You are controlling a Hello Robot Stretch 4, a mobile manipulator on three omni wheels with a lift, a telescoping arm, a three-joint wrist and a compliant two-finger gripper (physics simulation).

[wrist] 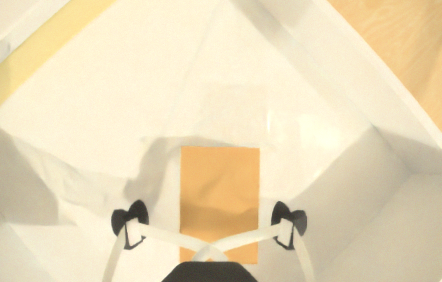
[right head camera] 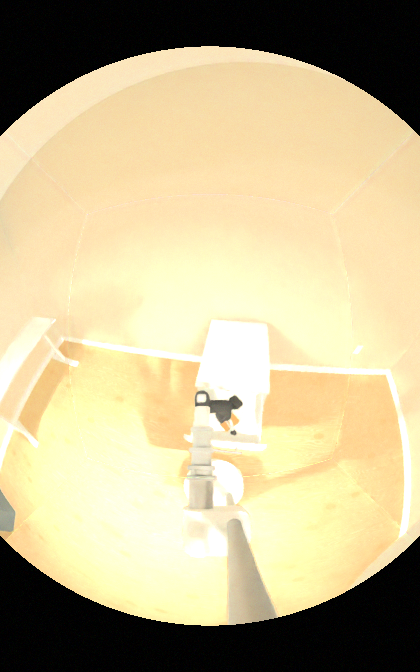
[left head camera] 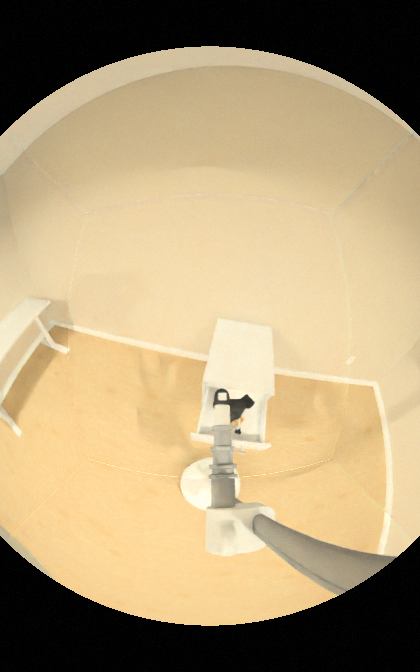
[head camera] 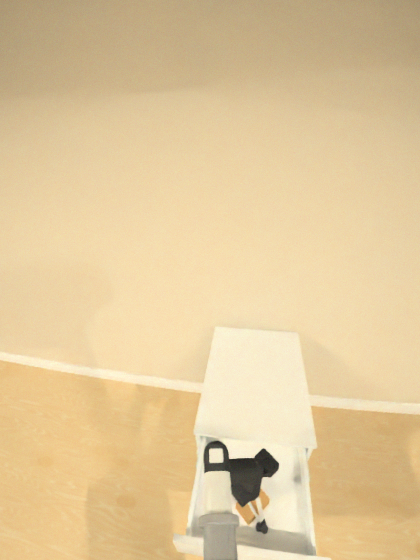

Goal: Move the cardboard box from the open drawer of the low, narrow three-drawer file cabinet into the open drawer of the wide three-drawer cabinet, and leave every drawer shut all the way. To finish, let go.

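Places are measured from the robot's base along level axes (x left, y back, z up), in centimetres.
Pixels of known places: gripper, fingertip midpoint: (wrist: 209, 217) (head camera: 245, 508).
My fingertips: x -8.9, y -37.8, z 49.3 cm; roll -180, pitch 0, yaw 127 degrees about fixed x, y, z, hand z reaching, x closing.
Behind a point stands the place of what it marks.
The cardboard box (head camera: 245, 513) {z 54.3, x -8.1, y -35.3 cm} (left head camera: 236, 422) (wrist: 220, 180) {z 54.3, x -12.5, y -39.5 cm} lies in the open top drawer (head camera: 280, 544) {z 49.3, x -17.9, y -28.1 cm} (left head camera: 256, 444) (wrist: 350, 67) {z 52.9, x -27.3, y -36.2 cm} of the white, narrow file cabinet (head camera: 257, 385) {z 61.7, x -17.9, y -75.9 cm} (left head camera: 240, 350) (right head camera: 235, 350). My gripper (wrist: 209, 217) {z 49.3, x -8.9, y -37.8 cm} is open above the box. In the wrist view its fingertips stand apart to the left and right of the box's near part, with a gap on each side. The dark gripper body and the arm hide part of the drawer and box in the head camera view. The wide three-drawer cabinet does not show in these views.
The file cabinet's back is near the wall (head camera: 210, 225) {z 114.6, x -1.6, y -118.5 cm}. A white table or bench (left head camera: 25, 320) (right head camera: 25, 345) stands at the far left. My telescoping arm (head camera: 220, 540) {z 90.5, x -0.2, y -21.9 cm} (left head camera: 223, 465) reaches over the drawer's front. A grey-blue object (right head camera: 6, 512) shows at the left edge.
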